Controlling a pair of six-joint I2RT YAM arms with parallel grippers.
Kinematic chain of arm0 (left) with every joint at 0, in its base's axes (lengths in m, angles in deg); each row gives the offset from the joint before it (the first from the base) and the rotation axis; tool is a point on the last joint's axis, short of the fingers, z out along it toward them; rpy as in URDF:
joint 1: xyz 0 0 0.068 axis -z
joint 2: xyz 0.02 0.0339 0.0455 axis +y
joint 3: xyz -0.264 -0.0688 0 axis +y
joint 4: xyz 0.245 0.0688 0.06 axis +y
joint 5: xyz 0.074 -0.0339 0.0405 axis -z
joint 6: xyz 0.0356 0 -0.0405 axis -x
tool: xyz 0 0 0 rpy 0 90 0
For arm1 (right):
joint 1: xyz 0 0 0.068 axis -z
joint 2: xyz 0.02 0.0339 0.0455 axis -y
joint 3: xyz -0.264 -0.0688 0 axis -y
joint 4: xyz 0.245 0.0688 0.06 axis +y
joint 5: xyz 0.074 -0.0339 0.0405 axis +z
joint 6: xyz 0.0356 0 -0.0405 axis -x
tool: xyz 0 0 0 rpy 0 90 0
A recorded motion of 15 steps. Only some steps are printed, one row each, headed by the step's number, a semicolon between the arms.
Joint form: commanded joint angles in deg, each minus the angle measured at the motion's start. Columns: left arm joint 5, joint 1, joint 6, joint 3, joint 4, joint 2; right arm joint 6, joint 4, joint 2, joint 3, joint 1, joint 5.
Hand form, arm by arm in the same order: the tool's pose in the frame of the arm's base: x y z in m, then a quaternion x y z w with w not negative. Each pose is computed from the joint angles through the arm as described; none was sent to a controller.
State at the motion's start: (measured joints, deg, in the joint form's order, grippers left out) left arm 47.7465 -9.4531 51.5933 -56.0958 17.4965 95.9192; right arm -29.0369 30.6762 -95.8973 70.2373 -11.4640 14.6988
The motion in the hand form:
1: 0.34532 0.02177 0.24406 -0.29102 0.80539 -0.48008 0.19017; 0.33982 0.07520 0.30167 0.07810 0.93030 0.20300 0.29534
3: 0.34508 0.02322 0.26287 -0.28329 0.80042 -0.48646 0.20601; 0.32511 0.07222 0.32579 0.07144 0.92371 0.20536 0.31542
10: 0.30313 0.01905 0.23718 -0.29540 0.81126 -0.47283 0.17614; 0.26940 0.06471 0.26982 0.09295 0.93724 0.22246 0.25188
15: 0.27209 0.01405 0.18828 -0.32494 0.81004 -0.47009 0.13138; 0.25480 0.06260 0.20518 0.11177 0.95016 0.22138 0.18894
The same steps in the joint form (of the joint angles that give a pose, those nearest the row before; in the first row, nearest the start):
1: -0.24 1.49 1.49 -7.38 -2.60 -3.63; 3.67 6.64 4.78 8.70 0.23 -2.46
3: 0.14 1.22 1.93 -9.56 -1.50 -5.05; 4.20 9.12 8.45 9.89 0.22 -2.66
10: -0.02 0.88 -0.31 1.33 0.10 -11.89; 1.10 5.67 18.98 -10.25 -0.13 0.34
15: 0.48 0.91 1.20 13.60 -5.30 -13.82; -0.44 -1.12 17.47 -22.44 -0.09 2.10

